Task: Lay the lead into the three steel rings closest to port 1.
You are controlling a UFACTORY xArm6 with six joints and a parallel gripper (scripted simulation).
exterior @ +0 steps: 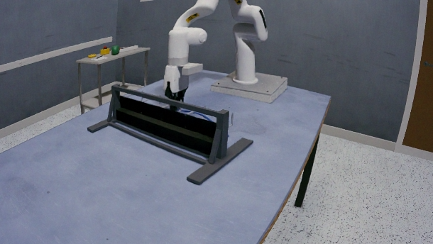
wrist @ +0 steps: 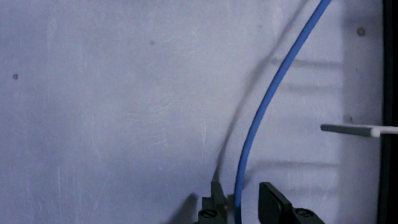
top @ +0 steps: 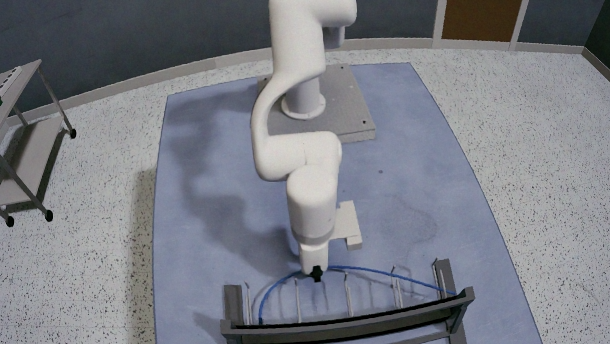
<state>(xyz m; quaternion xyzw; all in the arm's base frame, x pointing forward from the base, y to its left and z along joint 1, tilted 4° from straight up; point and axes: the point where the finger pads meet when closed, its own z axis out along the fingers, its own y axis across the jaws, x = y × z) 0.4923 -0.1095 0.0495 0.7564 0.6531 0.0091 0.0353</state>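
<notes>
The rack is 180 mm ahead of my hand, 30 mm to the left of it and 10 mm above it.
</notes>
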